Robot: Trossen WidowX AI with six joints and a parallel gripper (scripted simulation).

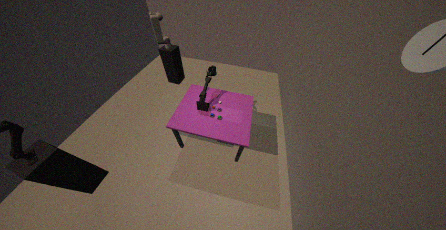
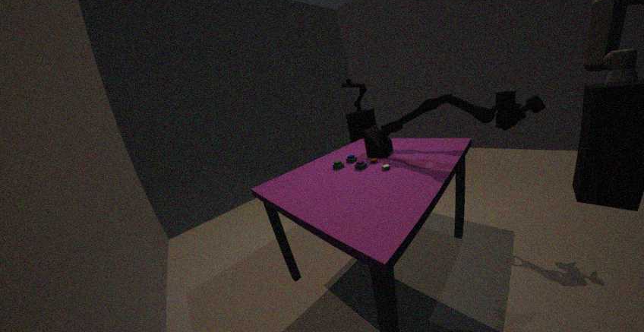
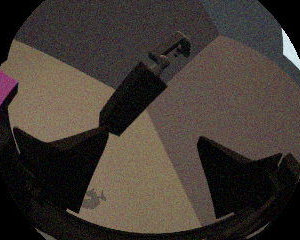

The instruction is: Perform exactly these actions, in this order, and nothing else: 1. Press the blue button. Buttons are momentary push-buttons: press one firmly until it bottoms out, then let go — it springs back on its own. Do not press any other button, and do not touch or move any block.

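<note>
The blue button lies 83 cm to the right of my gripper tip, 38 cm ahead of it and 15 cm below it. The rest, counted from my gripper tip: purple button (70 cm to the right, 45 cm ahead, 15 cm below); then small orange piece (67 cm to the right, 35 cm ahead, 17 cm below); then white piece (55 cm to the right, 42 cm ahead, 17 cm below).
</note>
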